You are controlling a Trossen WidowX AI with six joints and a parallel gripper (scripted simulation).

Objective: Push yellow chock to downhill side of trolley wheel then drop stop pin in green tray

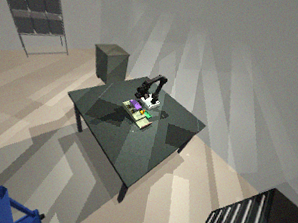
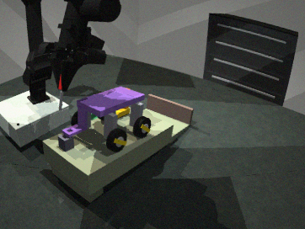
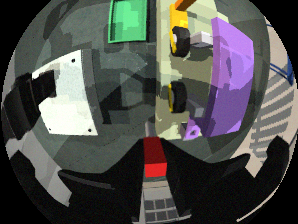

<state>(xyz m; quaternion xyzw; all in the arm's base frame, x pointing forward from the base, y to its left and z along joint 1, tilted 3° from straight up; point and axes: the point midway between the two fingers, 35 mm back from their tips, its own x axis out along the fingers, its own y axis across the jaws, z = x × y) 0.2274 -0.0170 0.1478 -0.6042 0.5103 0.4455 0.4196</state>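
The green tray lies 170 mm below my gripper tip, 150 mm to the left of it and 50 mm behind it. The rest, counted from my gripper tip: trolley (90 mm ahead, 70 mm to the left, 60 mm below); red-headed stop pin (right at my gripper tip); ramp (120 mm below, 90 mm ahead, 60 mm to the left).
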